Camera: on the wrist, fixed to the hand. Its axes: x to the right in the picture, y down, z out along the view.
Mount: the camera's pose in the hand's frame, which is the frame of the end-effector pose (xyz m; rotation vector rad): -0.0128 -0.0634 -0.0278 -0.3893 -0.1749 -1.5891
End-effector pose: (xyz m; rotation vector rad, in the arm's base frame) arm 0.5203 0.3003 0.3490 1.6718 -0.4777 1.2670
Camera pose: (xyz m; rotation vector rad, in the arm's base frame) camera 0.5490 0.3510 0.3095 1.2072 0.4822 -0.1527
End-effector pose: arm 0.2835 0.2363 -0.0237 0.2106 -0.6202 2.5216
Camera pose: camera 0.3273 0.2913 -0.0271 0.5128 -0.6000 0.8497
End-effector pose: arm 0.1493 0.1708 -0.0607 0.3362 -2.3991 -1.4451
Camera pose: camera 0.1741 0.1236 -0.1067 -1.6165 1.0982 1.6287
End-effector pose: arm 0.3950 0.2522 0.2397 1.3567 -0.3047 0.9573
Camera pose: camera 0.4241 0.2775 0.1808 0.8900 0.4392 -0.5322
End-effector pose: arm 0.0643 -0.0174 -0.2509 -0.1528 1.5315 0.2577
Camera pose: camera 0.0537 -0.0866 -0.2431 -1.5017 0.7981 -0.6910
